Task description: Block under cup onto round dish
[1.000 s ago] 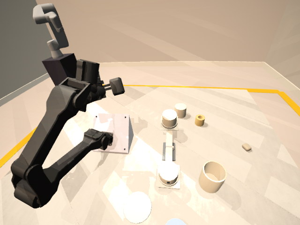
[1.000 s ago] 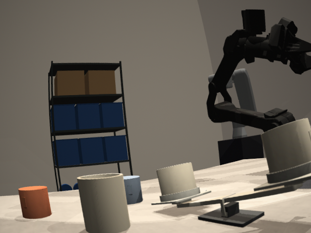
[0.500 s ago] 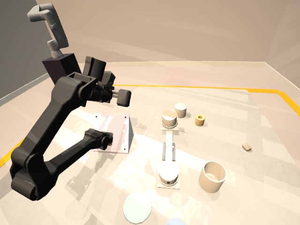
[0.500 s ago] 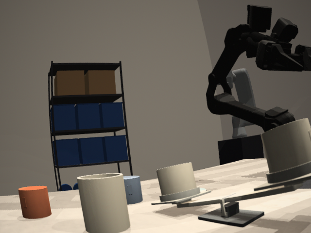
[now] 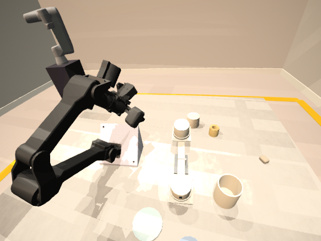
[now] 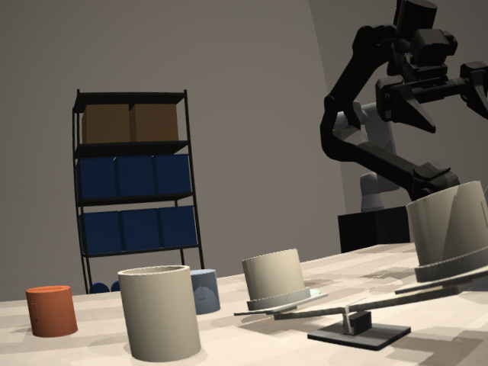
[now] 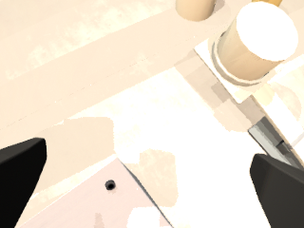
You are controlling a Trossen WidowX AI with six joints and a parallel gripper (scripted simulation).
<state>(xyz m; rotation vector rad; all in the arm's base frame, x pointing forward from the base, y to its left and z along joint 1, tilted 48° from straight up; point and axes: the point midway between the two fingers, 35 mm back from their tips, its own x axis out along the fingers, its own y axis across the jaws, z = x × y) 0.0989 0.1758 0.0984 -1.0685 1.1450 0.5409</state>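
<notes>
The pale green block is 19 cm ahead of my gripper tip, 19 cm to the right of it and 18 cm below it. Round my gripper tip: balance (19 cm ahead, 6 cm to the right, 18 cm below); round dish (9 cm ahead, 31 cm to the right, 22 cm below); small yellow cylinder (34 cm ahead, 15 cm to the left, 20 cm below).
</notes>
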